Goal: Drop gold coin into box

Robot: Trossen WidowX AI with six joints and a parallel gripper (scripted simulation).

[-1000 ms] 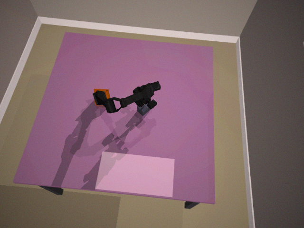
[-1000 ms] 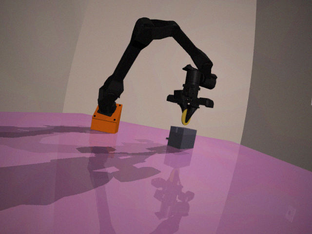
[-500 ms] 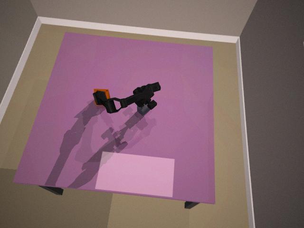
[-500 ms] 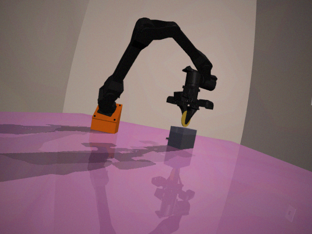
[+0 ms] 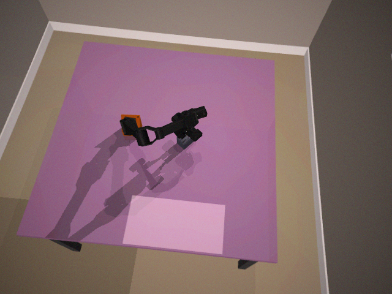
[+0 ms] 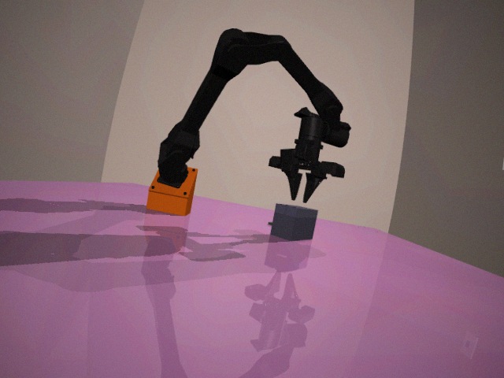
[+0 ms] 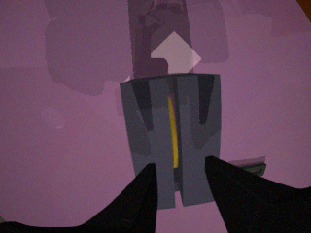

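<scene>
My gripper tip is now 60 mm above the gold coin.
</scene>
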